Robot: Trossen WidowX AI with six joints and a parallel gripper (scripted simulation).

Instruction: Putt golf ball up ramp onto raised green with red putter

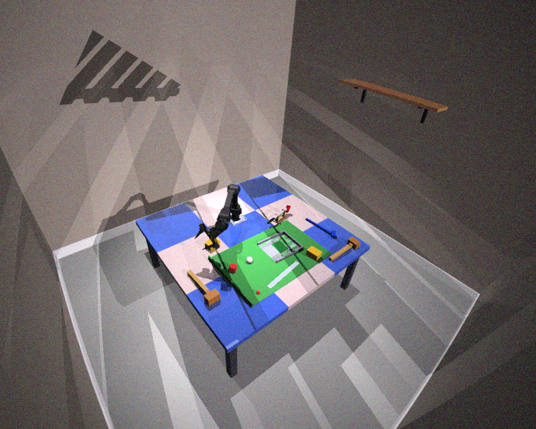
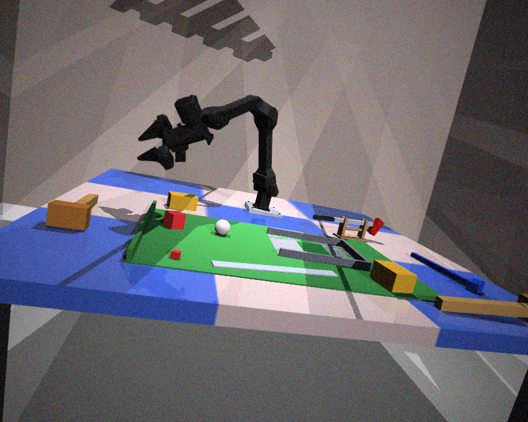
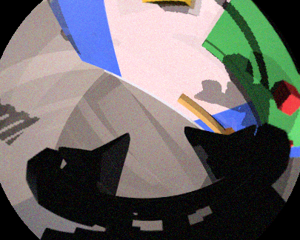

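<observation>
My gripper tip is now 160 mm short of the white golf ball, 280 mm to the right of it and 150 mm above it. From my gripper tip the other things lie so: red putter (100 mm behind, 740 mm to the left, 120 mm below); then small red cube (400 mm ahead, 180 mm to the left, 160 mm below); then low green wall (220 mm ahead, 90 mm to the left, 160 mm below).
</observation>
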